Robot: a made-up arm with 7 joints. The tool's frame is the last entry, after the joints. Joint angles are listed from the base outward.
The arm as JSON. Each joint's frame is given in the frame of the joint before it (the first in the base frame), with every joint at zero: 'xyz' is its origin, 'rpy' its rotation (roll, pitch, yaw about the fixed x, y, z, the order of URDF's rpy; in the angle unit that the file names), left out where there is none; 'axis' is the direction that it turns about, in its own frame. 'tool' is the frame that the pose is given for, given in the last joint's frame.
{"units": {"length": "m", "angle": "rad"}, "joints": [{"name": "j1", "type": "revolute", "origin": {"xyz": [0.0, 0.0, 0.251]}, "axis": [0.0, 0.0, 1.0]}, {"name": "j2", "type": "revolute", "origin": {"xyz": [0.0, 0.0, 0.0]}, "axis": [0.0, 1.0, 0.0]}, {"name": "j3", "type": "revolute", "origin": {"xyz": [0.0, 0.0, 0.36]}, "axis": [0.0, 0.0, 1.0]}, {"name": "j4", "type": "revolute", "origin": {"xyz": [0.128, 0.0, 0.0]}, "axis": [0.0, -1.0, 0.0]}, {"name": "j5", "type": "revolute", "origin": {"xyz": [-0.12, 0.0, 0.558]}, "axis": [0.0, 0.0, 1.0]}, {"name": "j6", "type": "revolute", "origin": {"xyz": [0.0, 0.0, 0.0]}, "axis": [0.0, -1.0, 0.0]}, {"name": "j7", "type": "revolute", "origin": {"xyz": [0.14, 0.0, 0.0]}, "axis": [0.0, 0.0, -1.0]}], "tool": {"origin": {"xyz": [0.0, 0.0, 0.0], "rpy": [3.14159, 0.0, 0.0]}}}
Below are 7 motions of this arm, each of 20 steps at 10 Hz.
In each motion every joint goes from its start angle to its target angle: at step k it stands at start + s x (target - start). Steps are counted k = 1, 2, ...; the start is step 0. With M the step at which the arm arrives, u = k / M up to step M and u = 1 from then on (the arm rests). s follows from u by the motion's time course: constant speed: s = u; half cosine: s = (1 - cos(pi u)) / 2; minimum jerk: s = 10 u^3 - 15 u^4 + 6 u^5.
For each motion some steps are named. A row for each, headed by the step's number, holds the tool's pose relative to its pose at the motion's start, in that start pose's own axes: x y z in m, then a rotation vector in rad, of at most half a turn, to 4 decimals.
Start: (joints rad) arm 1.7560 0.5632 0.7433 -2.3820 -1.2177 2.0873 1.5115
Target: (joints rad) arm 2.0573 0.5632 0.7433 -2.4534 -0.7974 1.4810 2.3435
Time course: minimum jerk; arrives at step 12
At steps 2, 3, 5, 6, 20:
2: -0.0050 -0.0041 0.0003 -0.0204 -0.0091 0.0260
3: -0.0147 -0.0118 0.0009 -0.0607 -0.0247 0.0752
5: -0.0525 -0.0353 0.0042 -0.2148 -0.0585 0.2448
6: -0.0785 -0.0470 0.0069 -0.3186 -0.0609 0.3463
20: -0.1718 -0.0671 0.0171 -0.6693 0.0429 0.6403

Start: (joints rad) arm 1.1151 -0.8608 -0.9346 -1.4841 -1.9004 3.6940 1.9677
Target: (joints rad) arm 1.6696 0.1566 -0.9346 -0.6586 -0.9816 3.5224 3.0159
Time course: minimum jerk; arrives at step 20
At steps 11, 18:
11: -0.1396 -0.3026 0.2524 0.3151 -0.0832 0.8569
18: -0.2796 -0.5990 0.2456 0.5584 -0.4125 1.5095

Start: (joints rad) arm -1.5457 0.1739 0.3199 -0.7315 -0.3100 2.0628 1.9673
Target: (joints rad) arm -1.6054 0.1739 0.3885 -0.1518 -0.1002 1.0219 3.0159
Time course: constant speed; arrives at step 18
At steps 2, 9, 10, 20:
2: 0.0111 -0.0132 -0.0268 -0.0547 0.0106 0.1443
9: 0.0526 -0.0369 -0.1240 -0.2474 0.0752 0.6204
10: 0.0587 -0.0374 -0.1382 -0.2749 0.0889 0.6839
20: 0.1068 -0.0154 -0.2514 -0.4818 0.2505 1.1411

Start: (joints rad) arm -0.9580 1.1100 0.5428 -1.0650 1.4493 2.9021 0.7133
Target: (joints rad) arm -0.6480 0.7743 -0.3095 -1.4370 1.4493 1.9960 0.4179
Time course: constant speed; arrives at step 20
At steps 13, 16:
13: 0.0314 -0.0830 -0.0378 -0.3878 -0.0544 -0.4538
16: 0.0319 -0.1136 -0.0660 -0.4579 -0.0711 -0.5193

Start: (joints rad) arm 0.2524 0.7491 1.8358 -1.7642 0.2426 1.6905 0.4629
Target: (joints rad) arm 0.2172 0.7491 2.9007 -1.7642 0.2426 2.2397 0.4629
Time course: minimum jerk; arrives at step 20
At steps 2, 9, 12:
2: -0.0035 -0.0064 0.0010 0.0006 0.0028 -0.0087
9: -0.2262 -0.2597 0.0502 0.0660 0.1115 -0.4130
12: -0.4328 -0.3699 0.0852 0.1508 0.1551 -0.6901

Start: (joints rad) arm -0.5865 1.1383 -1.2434 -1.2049 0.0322 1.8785 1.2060
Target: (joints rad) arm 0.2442 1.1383 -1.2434 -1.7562 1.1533 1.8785 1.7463
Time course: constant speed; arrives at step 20
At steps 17, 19, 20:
17: -0.3539 0.1052 -0.2146 0.0861 -0.8507 0.3298
19: -0.3922 0.1304 -0.2287 0.0516 -0.9436 0.3631
20: -0.4108 0.1438 -0.2348 0.0313 -0.9887 0.3795

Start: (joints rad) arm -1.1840 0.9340 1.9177 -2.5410 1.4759 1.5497 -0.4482
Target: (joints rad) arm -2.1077 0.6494 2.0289 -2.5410 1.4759 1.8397 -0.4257
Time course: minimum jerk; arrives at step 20
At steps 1, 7, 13, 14, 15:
1: -0.0001 -0.0004 -0.0005 -0.0005 0.0011 -0.0006
7: -0.0432 -0.0772 -0.0942 -0.0845 0.2286 -0.1144
13: -0.2266 -0.2155 -0.2753 -0.2134 0.7837 -0.3242
14: -0.2594 -0.2290 -0.2949 -0.2237 0.8627 -0.3474
15: -0.2876 -0.2390 -0.3100 -0.2308 0.9284 -0.3655

